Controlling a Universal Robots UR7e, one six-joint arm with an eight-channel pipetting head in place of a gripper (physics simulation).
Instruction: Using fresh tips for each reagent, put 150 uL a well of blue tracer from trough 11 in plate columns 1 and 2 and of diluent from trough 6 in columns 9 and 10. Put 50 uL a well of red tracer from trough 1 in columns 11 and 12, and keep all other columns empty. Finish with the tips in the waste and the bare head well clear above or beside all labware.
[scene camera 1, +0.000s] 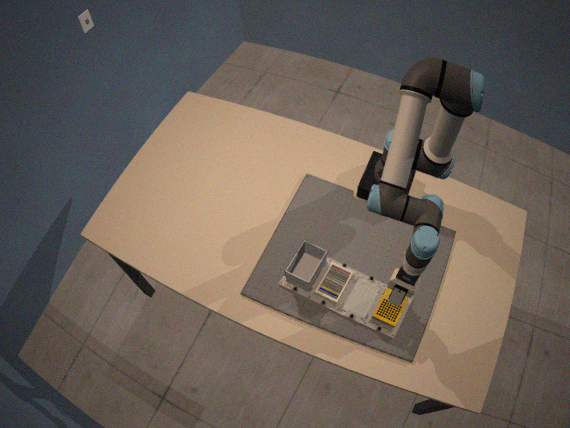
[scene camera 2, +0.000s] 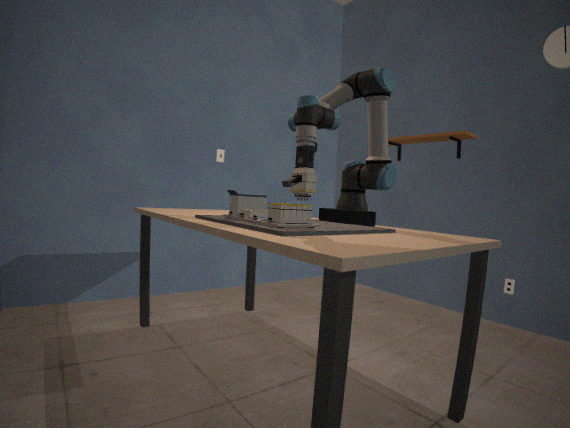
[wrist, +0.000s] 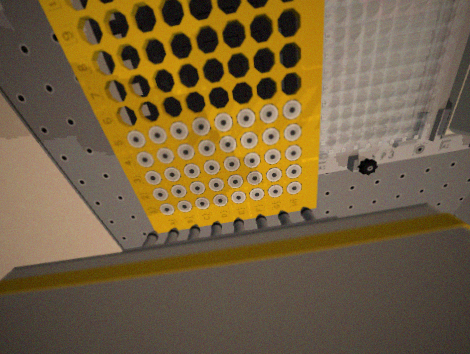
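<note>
My pipetting head, the gripper (scene camera 1: 402, 284) (scene camera 2: 302, 198) (wrist: 229, 228), is bare; its eight short dark nozzles carry no tips. It hangs a little above the rear end of the yellow-topped tip rack (scene camera 1: 391, 309) (scene camera 2: 290, 215) (wrist: 204, 106). In the wrist view the nozzles appear just beyond the rack's column 1 edge. Columns 1 to 5 hold tips; the visible holes from column 6 on are empty. The clear plate (scene camera 1: 362, 298) (wrist: 385, 65) is beside the rack; its well contents cannot be told. The trough reservoir (scene camera 1: 335, 282) shows red at the back and blue at the front.
The grey open waste bin (scene camera 1: 306, 263) (scene camera 2: 247, 205) stands beyond the reservoir, its walls higher than the reservoir. Black knobs, one of them a round knob (wrist: 367, 166), line the carrier edges. The labware stands on a dark perforated board (scene camera 1: 320, 210) (scene camera 2: 360, 229) (wrist: 45, 75) on the wooden table (scene camera 1: 200, 165).
</note>
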